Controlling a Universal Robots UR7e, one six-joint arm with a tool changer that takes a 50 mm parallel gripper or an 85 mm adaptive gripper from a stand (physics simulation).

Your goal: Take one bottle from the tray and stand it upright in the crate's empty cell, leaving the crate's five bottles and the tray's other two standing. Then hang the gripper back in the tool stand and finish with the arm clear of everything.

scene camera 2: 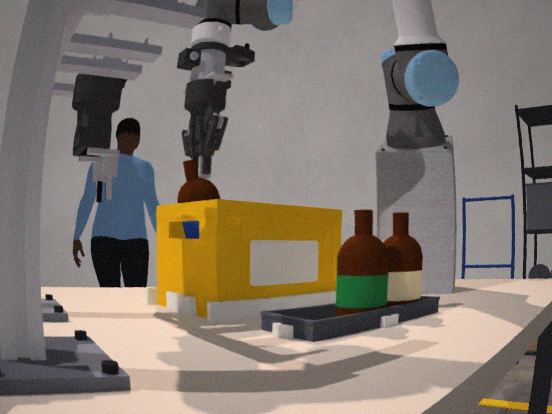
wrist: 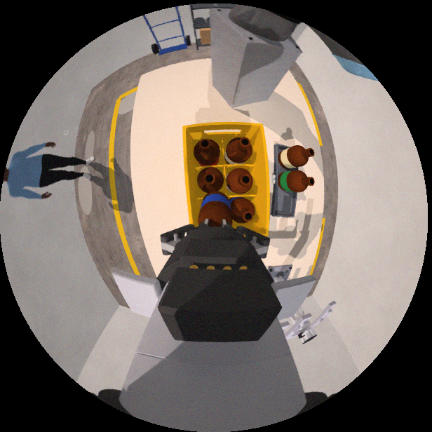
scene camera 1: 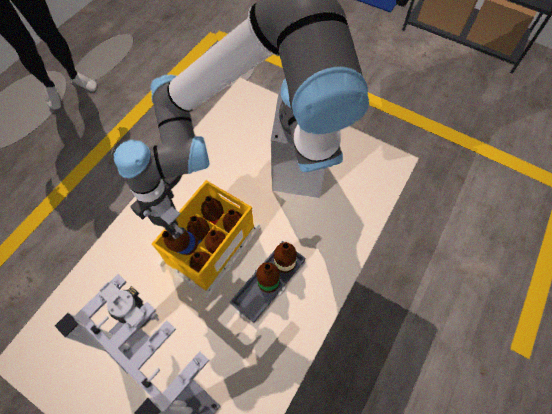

Scene:
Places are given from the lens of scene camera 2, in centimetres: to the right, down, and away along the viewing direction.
blue-labelled bottle [scene camera 2: 195, 189]: -13, -3, 75
cream-labelled bottle [scene camera 2: 405, 254]: 19, 7, 65
The marked spots on the blue-labelled bottle and the cream-labelled bottle are 35 cm apart.

